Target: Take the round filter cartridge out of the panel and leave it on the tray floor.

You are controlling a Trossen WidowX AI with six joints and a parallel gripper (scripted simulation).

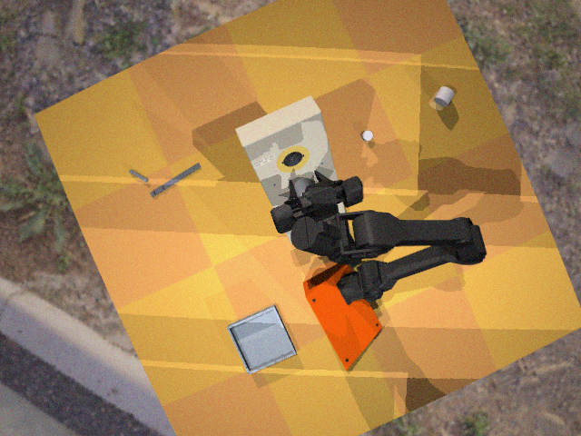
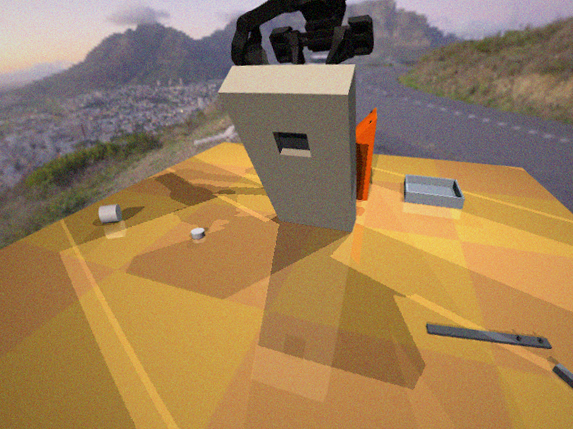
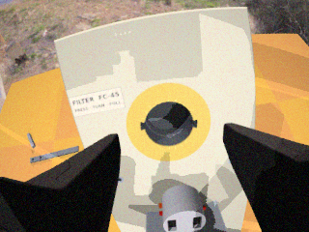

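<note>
My gripper tip is now 20 mm past the round filter cartridge and 140 mm above it. Also, from my gripper tip: small grey stub: 40 mm ahead, 250 mm to the right, 340 mm below; light grey tray: 330 mm behind, 310 mm to the left, 330 mm below; beige service panel: 20 mm ahead, 160 mm below.
</note>
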